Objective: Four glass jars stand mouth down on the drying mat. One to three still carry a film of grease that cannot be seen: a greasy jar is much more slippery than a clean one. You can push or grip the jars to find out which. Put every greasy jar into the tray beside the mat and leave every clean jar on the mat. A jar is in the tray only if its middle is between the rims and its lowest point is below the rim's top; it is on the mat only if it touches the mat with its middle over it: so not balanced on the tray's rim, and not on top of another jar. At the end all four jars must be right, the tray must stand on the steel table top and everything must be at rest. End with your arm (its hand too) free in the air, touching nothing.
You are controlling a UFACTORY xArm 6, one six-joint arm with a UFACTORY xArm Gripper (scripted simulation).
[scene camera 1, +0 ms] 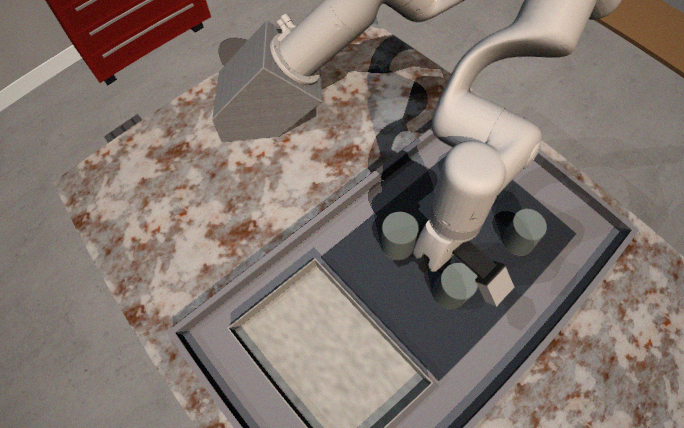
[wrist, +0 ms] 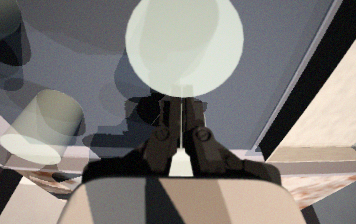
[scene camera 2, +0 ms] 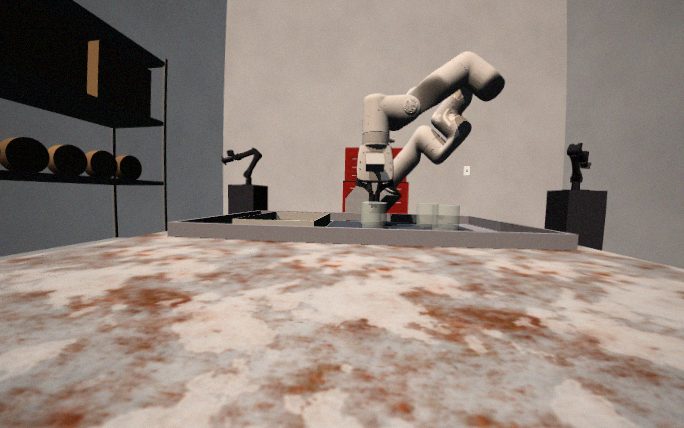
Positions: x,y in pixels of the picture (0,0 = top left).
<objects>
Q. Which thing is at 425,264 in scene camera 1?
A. The gripper.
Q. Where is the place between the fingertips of the gripper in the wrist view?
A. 181,98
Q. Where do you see a jar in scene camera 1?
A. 526,229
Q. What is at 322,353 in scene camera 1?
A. A tray.
</objects>
